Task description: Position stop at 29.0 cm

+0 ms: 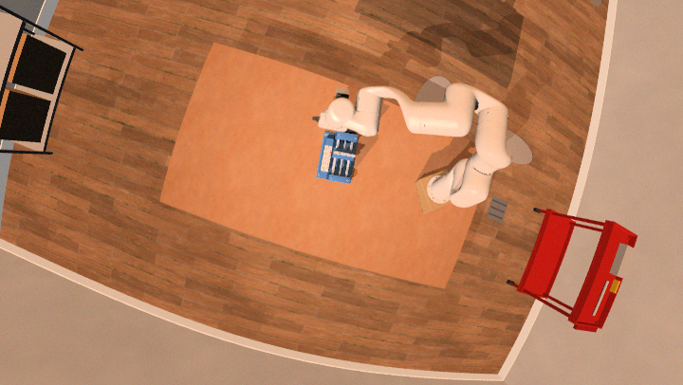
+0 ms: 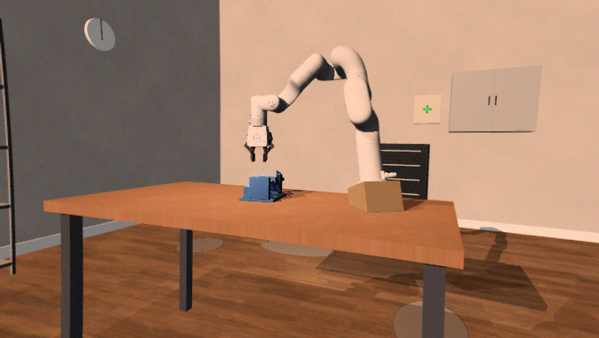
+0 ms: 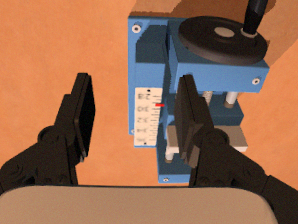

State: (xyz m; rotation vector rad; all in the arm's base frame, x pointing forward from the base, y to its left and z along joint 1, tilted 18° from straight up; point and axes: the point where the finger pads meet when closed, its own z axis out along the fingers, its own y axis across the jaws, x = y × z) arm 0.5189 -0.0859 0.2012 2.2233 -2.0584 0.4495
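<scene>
Now: the black crank handle 10 cm below my hand, 10 cm behind it and 4 cm to the right of it. The rest, counted from my hand: stop block 9 cm to the left, 8 cm below, 7 cm behind; black handwheel 10 cm below, 10 cm behind, 2 cm to the right.
</scene>
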